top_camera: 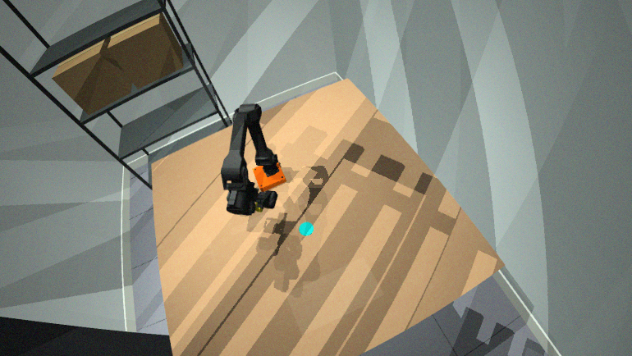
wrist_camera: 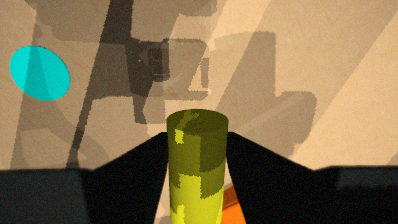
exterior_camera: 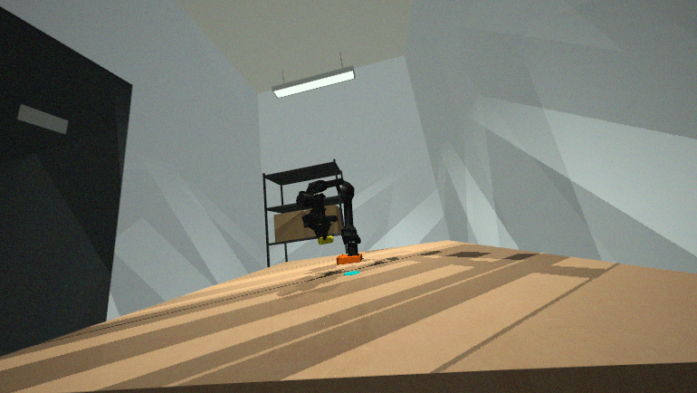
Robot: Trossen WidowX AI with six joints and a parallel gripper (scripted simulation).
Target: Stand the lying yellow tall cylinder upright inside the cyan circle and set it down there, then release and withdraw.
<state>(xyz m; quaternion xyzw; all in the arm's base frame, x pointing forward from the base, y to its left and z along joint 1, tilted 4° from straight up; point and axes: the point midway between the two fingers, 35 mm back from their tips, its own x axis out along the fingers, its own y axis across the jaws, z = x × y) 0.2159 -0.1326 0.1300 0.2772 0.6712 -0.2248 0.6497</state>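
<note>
Right now the yellow tall cylinder is 20 mm behind my gripper tip and 10 mm to the left of it. From my gripper tip the other things lie so: cyan circle: 130 mm below, 120 mm to the left, 120 mm ahead.
</note>
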